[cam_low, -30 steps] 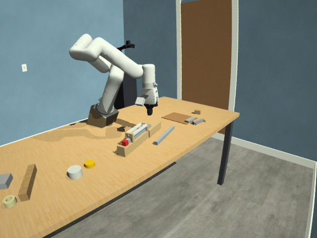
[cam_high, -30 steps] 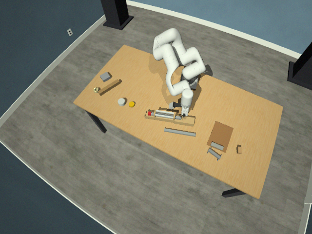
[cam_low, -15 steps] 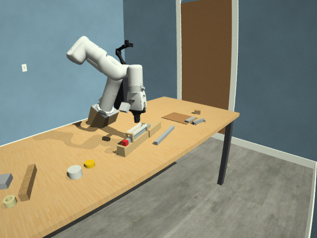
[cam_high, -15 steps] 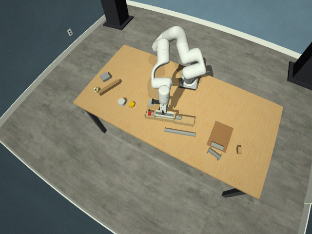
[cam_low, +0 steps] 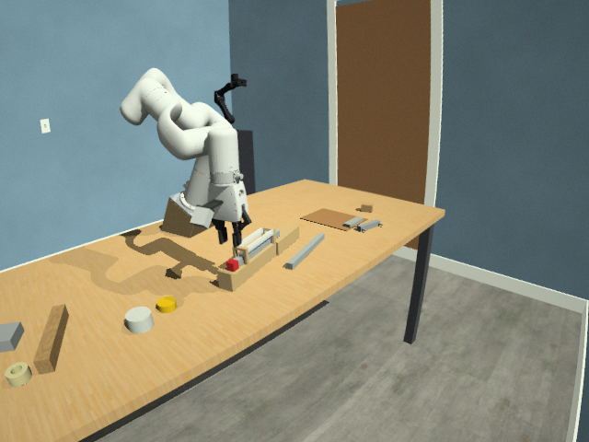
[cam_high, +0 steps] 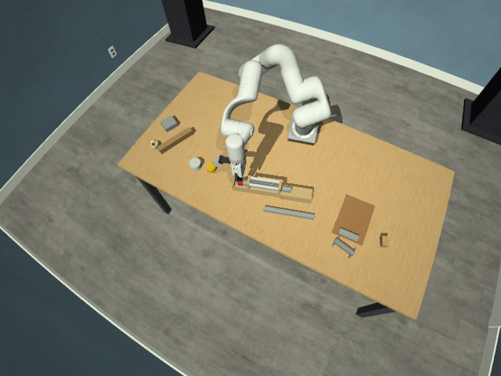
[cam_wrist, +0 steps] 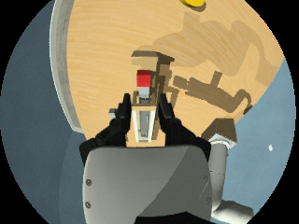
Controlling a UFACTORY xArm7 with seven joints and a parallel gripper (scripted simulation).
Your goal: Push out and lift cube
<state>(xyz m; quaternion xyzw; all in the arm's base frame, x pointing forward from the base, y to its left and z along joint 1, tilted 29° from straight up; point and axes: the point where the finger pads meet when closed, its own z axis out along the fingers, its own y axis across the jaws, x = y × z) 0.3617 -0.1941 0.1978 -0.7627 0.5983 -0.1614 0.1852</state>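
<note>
Now: hand 80 mm above the red cube. The rest, counted from my hand: long grey bar (280 mm to the left, 130 mm below, 30 mm ahead); then yellow disc (210 mm to the right, 130 mm below, 30 mm behind); then wooden beam (500 mm to the right, 120 mm below, 110 mm behind).
</note>
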